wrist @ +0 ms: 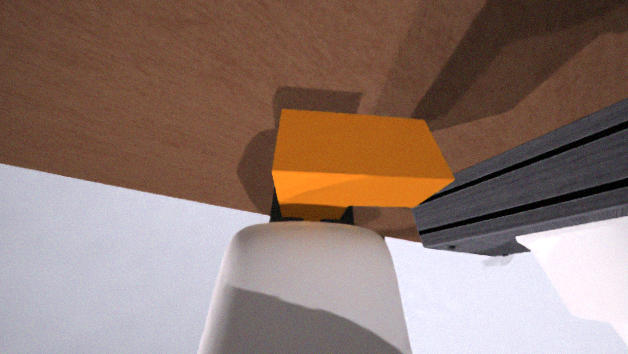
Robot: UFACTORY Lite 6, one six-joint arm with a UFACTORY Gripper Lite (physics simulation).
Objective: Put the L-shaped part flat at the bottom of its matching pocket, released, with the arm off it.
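Seen in the pictures: hand, its tool point: [311,205]; arm's base, origin of its link: [604,228].
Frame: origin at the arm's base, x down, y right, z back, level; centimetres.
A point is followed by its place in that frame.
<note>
The orange L-shaped part [350,145] {x -0.3, y -7.2, z -31.7 cm} is seen close up and nearly end-on in the middle of the wrist view, with its short arm extending to the right. My gripper [314,212] {x -0.9, y -11.3, z -30.4 cm} is shut on the part's long leg, with a black finger against each side. The right fingertip is hidden behind the short arm. The part's shadow shows on the brown table behind it. Whether its underside touches the table is hidden. The matching pocket does not show in this view.
A dark grey grooved beam [520,180] {x 4.0, y -3.5, z -10.7 cm} runs along the right side, close to the part's right end, with a white body [590,265] {x -3.5, y -2.9, z -5.4 cm} below it. The brown table [150,75] {x 7.4, y -15.6, z -40.8 cm} has its edge at the lower left. Broad shadows fall on the table at the upper right.
</note>
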